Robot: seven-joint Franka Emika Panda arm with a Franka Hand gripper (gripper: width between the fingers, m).
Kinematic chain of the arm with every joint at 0, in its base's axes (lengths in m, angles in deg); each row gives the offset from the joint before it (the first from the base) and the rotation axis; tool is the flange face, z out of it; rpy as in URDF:
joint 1: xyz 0 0 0.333 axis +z
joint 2: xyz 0 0 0 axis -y
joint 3: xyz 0 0 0.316 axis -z
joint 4: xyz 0.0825 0 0 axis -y
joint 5: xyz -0.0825 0 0.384 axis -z
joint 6: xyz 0 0 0 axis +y
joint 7: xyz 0.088 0 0 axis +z
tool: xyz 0 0 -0.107 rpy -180 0 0
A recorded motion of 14 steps. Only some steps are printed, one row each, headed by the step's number.
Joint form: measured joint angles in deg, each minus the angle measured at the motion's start. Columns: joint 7, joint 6, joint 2, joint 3, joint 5, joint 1, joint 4.
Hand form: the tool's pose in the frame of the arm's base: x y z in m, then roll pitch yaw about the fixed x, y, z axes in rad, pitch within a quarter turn. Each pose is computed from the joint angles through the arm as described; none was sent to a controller.
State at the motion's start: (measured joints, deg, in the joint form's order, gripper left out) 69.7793 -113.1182 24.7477 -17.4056 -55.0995 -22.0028 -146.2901
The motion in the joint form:
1: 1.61 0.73 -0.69 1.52 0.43 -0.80 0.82
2: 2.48 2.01 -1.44 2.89 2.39 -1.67 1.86
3: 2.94 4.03 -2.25 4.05 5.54 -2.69 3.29
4: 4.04 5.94 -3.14 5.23 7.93 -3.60 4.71
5: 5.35 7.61 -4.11 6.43 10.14 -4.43 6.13
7: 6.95 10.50 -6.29 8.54 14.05 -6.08 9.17
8: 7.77 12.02 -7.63 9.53 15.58 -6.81 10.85
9: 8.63 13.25 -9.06 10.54 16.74 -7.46 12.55
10: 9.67 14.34 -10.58 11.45 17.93 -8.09 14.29
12: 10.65 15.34 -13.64 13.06 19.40 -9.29 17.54
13: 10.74 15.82 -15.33 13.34 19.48 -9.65 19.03
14: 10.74 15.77 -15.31 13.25 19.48 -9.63 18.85
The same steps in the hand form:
1: 0.4080 0.0048 0.4172 -2.5882 -0.5265 0.4845
2: 0.4099 -0.0103 0.4198 -2.5958 -0.5231 0.4962
3: 0.4111 -0.0250 0.4232 -2.6082 -0.5023 0.5239
4: 0.4123 -0.0394 0.4263 -2.6158 -0.4930 0.5499
5: 0.4134 -0.0543 0.4290 -2.6245 -0.4863 0.5753
7: 0.4161 -0.0840 0.4339 -2.6337 -0.4667 0.6019
8: 0.4181 -0.0982 0.4357 -2.6308 -0.4598 0.6108
9: 0.4205 -0.1127 0.4372 -2.6281 -0.4578 0.6150
10: 0.4231 -0.1270 0.4380 -2.6286 -0.4559 0.6236
12: 0.4293 -0.1557 0.4380 -2.6295 -0.4531 0.6110
13: 0.4346 -0.1638 0.4356 -2.6180 -0.4526 0.6013
14: 0.4343 -0.1627 0.4345 -2.6163 -0.4512 0.6020

